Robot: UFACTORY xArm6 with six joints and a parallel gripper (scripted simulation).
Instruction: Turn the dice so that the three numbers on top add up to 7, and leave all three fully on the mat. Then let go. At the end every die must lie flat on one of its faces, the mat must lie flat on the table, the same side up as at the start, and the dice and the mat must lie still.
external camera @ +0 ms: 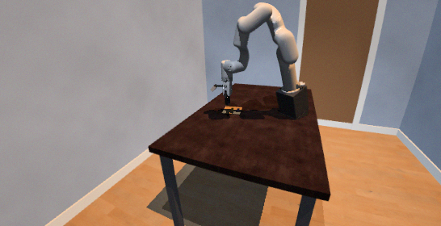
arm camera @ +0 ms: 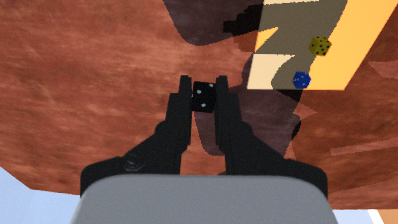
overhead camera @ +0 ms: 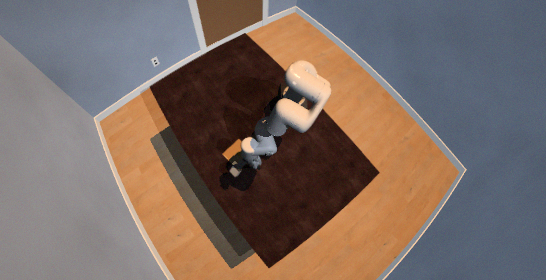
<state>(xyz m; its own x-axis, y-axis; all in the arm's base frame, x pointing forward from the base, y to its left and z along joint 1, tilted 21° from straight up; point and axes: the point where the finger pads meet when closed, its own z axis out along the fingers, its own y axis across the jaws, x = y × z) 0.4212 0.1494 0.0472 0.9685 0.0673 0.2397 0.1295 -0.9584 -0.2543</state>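
Now: the yellow die 130 mm to the right of my hand, 110 mm below it and 10 mm ahead of it. From my hand the other things lie so: mat: 130 mm to the right, 120 mm below, 10 mm ahead; blue die: 130 mm to the right, 110 mm below, 40 mm behind; black die: 10 mm below.
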